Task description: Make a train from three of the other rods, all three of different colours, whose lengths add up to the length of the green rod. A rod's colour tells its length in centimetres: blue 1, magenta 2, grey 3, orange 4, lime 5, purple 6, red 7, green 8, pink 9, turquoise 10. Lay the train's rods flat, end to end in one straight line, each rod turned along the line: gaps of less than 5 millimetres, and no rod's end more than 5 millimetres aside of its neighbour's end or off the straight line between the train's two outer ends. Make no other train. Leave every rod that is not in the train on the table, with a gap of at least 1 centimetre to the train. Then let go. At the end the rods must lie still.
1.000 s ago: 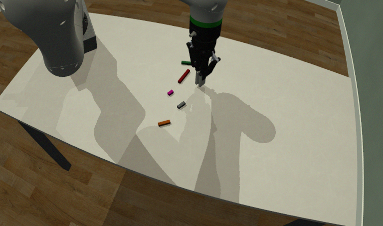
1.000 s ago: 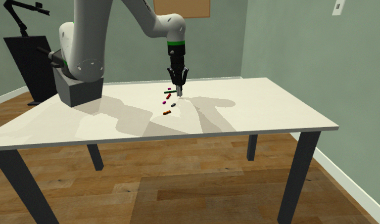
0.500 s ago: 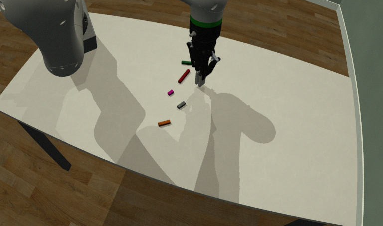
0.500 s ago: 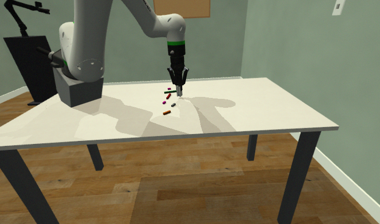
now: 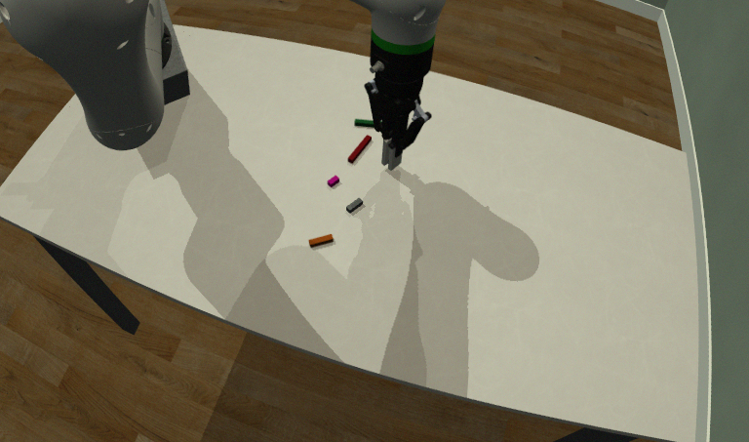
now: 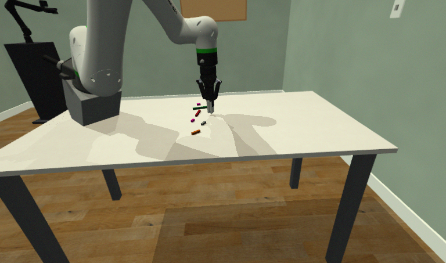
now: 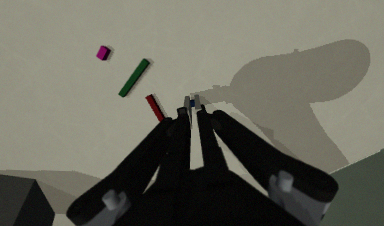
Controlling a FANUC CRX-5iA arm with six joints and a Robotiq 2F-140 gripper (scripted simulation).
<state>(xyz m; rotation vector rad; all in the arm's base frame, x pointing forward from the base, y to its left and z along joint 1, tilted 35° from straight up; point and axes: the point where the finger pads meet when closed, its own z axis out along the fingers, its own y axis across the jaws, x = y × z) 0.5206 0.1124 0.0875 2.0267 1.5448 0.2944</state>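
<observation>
My hand is 2 cm past the grey rod, 11 cm to the left of it and 4 cm above it. From my hand the other things lie so: green rod (7 cm behind, 9 cm to the left, 4 cm below); then red rod (7 cm behind, 1 cm to the left, 4 cm below); then small blue rod (3 cm below).
</observation>
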